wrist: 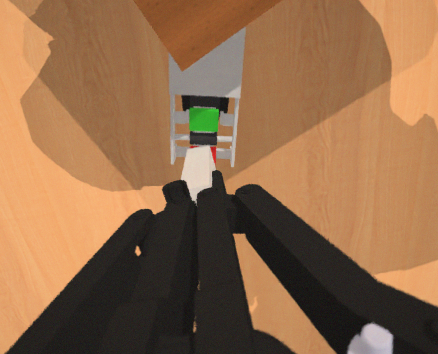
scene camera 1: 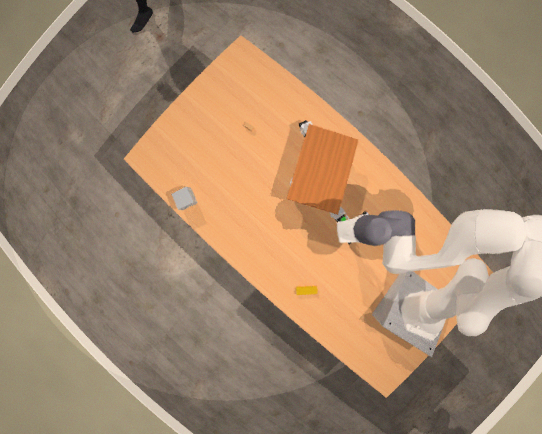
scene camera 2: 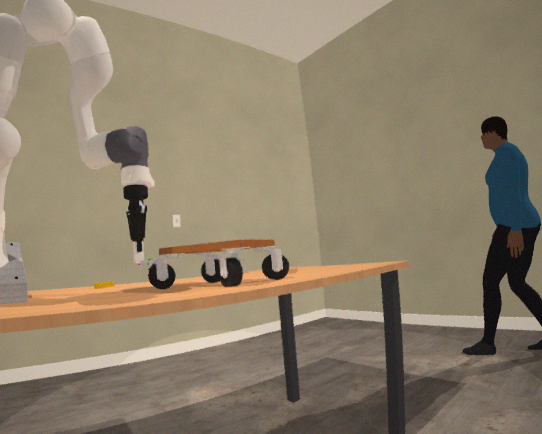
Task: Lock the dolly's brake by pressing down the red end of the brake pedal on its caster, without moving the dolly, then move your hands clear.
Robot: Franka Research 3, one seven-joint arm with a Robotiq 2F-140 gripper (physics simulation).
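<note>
The dolly (scene camera 1: 325, 167) (scene camera 2: 217, 246) (wrist: 205, 25) has an orange-brown wooden deck and stands upright on its wheels. The near caster (scene camera 2: 161, 276) (wrist: 207, 75) carries the brake pedal, with a green end (scene camera 1: 341, 218) (wrist: 203, 120) beside the caster bracket and a red end (wrist: 214, 154) farther out. My gripper (scene camera 2: 138, 257) (wrist: 203, 164) is shut and empty, pointing down. Its pale fingertips cover most of the red end in the wrist view; a thin red strip shows at their top and right. In scene camera 2 the tips reach down to pedal height. Whether they touch it is unclear.
The wooden table (scene camera 1: 200, 125) (scene camera 2: 350, 272) also bears a yellow block (scene camera 1: 306, 290) (scene camera 2: 104, 285), a grey block (scene camera 1: 183, 198) near one long edge and a small wooden piece (scene camera 1: 249, 128). A person (scene camera 2: 507, 185) in a blue top stands beyond the table.
</note>
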